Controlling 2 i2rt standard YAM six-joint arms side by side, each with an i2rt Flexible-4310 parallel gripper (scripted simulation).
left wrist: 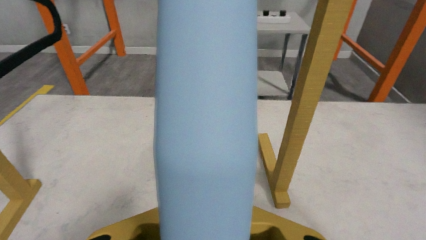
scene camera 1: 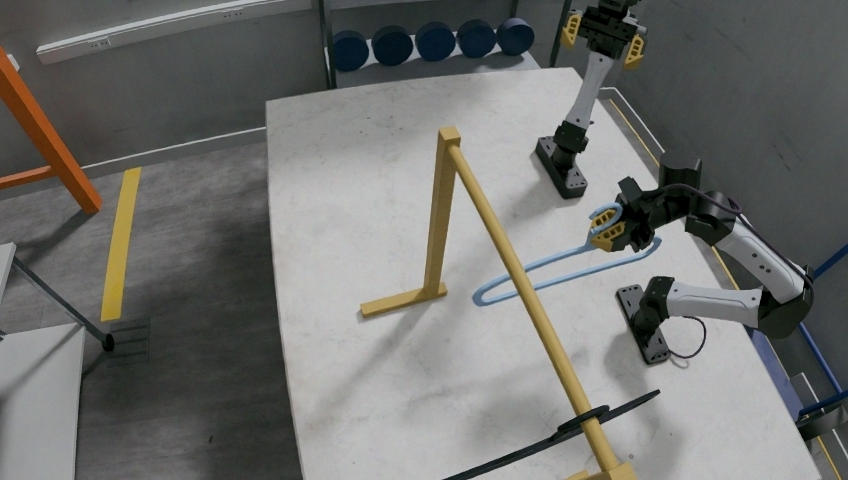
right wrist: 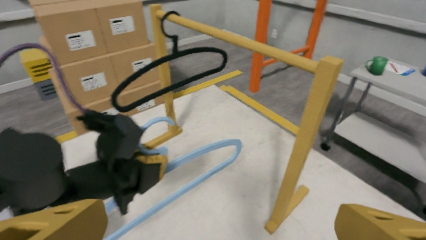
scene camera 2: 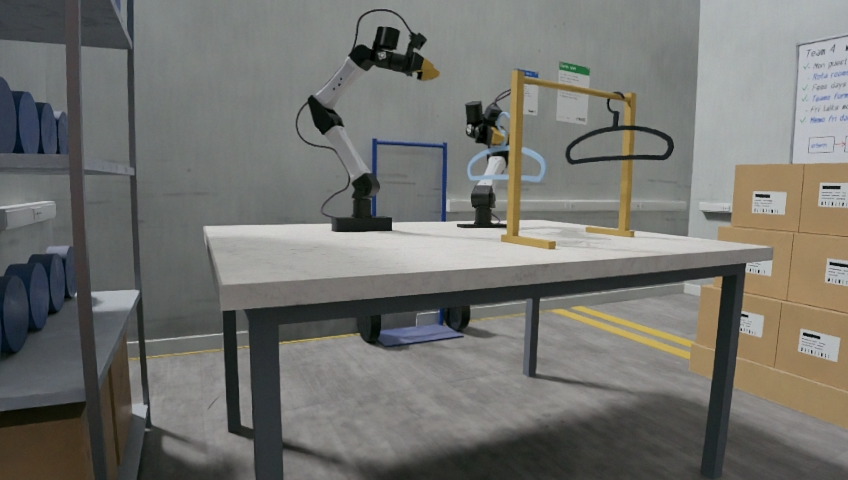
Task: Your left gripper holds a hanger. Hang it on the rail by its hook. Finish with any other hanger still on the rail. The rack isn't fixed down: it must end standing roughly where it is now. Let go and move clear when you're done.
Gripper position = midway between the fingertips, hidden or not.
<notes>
In view: the left gripper [scene camera 1: 589,239], the right gripper [scene camera 1: 598,56], a light blue hanger [scene camera 1: 587,247] and a black hanger [right wrist: 177,53].
The light blue hanger shows as well in the left wrist view [left wrist: 205,146]. The left gripper shows as well in the left wrist view [left wrist: 208,207] and in the right wrist view [right wrist: 167,155]. The right gripper also shows in the right wrist view [right wrist: 220,212] and in scene camera 2 [scene camera 2: 436,70].
</notes>
